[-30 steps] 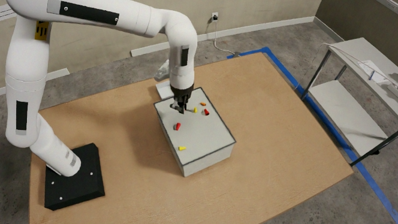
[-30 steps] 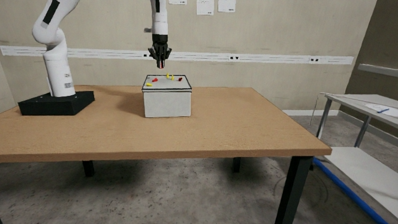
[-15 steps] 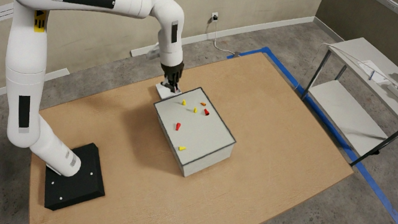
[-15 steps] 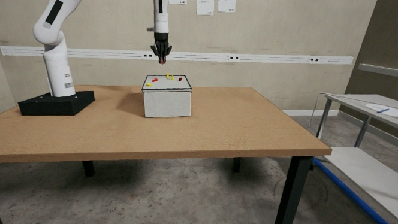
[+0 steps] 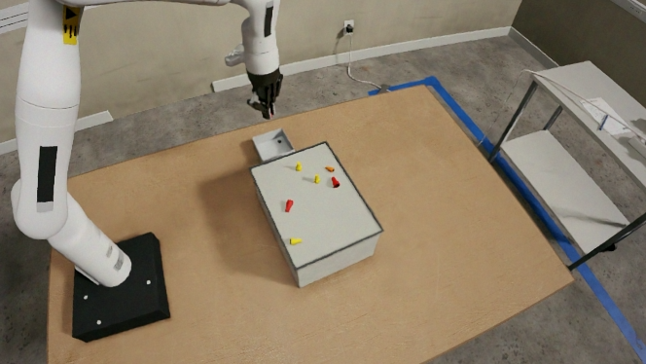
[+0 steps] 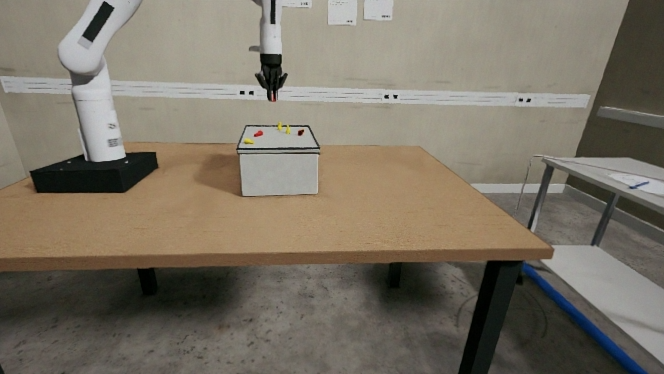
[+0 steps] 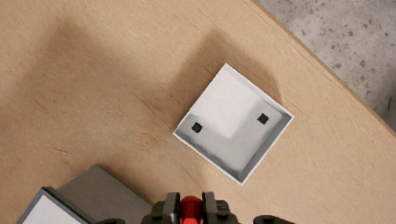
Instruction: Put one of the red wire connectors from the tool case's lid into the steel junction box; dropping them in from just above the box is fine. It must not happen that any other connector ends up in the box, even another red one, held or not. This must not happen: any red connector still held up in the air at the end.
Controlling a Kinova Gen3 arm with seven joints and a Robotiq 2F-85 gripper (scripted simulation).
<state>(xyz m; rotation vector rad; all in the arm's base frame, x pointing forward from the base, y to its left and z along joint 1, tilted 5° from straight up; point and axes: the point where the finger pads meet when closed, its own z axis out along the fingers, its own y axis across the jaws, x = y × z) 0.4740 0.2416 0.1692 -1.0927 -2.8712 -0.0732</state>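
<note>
Now: hand 10 mm short of the steel junction box, 60 mm to the right of it and 230 mm above it. From my hand the other things lie so: tool case: 60 mm ahead, 230 mm to the right, 130 mm below.
</note>
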